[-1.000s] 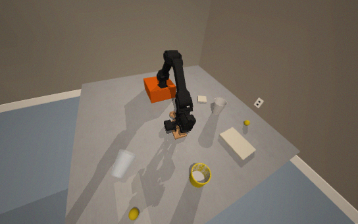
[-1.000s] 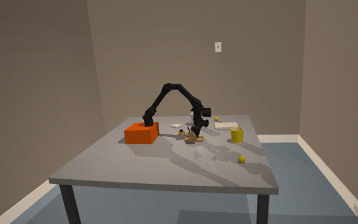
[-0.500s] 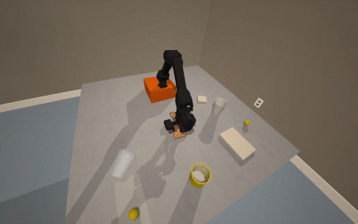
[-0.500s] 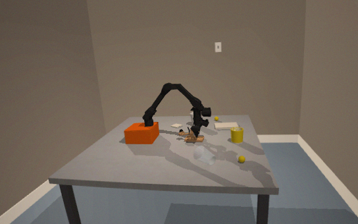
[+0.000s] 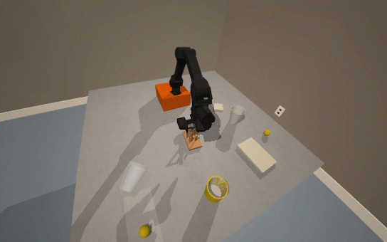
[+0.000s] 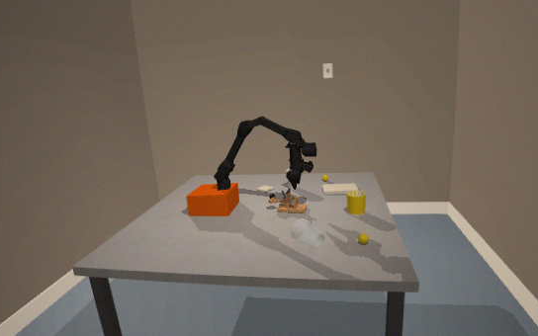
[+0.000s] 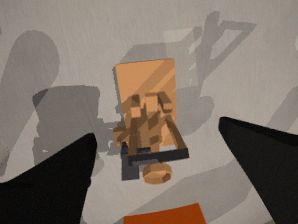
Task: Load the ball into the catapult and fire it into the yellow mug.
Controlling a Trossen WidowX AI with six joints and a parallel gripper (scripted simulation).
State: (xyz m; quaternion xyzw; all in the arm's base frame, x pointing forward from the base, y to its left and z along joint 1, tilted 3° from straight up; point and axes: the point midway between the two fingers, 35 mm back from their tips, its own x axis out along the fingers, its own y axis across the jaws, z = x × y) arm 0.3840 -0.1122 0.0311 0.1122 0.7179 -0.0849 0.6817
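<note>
The small black ball is 130 mm behind my gripper tip, 190 mm to the left of it and 110 mm below it. The rest, counted from my gripper tip: wooden catapult: 60 mm behind, 40 mm to the left, 80 mm below; yellow mug: 280 mm ahead, 90 mm to the right, 100 mm below; beige board: 280 mm ahead, 270 mm to the left, 120 mm below.
</note>
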